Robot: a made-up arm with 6 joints.
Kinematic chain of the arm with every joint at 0, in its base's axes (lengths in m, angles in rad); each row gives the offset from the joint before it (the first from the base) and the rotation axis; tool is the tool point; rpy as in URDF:
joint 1: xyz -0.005 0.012 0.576 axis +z
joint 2: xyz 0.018 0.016 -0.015 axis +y
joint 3: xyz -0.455 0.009 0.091 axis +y
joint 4: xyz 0.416 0.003 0.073 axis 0.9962 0 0.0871
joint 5: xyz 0 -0.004 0.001 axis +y
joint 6: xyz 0.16 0.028 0.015 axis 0.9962 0 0.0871
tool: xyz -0.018 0.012 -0.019 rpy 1.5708 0 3.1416
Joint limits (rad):
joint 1: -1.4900..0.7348
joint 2: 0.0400..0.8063
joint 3: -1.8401..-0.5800
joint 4: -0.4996..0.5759
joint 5: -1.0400..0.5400
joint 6: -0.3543..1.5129
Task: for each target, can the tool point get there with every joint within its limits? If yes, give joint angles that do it. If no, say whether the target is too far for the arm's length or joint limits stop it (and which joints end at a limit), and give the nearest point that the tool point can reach.
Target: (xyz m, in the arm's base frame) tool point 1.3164 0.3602 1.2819
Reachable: no: too far | nearest point 0.3128 0.0958 1.0686 | short by 1.060 m
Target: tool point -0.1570 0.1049 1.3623
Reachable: yes | joints -0.1029 0.4987 -1.3778 -0.0470 -0.8820 0.6262
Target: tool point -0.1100 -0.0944 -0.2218
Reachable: no: joint limits stop it (at a limit: joint 1, joint 2, joint 3, joint 5) | nearest point 0.0349 -0.2740 0.8232 | short by 1.070 m
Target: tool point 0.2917 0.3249 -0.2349
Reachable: no: joint limits stop it (at a limit: joint 2, joint 3, joint 5) | nearest point 0.1947 0.2226 0.8225 | short by 1.067 m
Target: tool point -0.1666 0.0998 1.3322
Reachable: yes | joints -0.0006 0.4013 -1.3148 -0.2163 -0.6221 0.6280
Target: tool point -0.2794 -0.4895 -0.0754
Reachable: no: joint limits stop it (at a limit: joint 1, joint 2, joint 3, joint 4, joint 5, joint 6) | nearest point 0.0296 -0.2740 0.8242 | short by 0.975 m
